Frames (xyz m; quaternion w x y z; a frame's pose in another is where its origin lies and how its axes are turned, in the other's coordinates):
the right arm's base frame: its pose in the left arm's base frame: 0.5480 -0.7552 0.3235 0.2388 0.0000 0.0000 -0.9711
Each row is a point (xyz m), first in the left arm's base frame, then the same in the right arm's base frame.
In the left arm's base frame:
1: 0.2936 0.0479 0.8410
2: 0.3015 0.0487 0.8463
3: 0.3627 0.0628 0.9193
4: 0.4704 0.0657 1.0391
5: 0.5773 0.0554 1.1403
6: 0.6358 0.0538 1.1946
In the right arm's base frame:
1: -0.1471 -0.8295 0.5175
2: -0.1544 -0.8265 0.5228
3: -0.2152 -0.8106 0.5958
4: -0.3120 -0.7633 0.7156
5: -0.4019 -0.7046 0.8168
6: -0.4530 -0.6760 0.8711

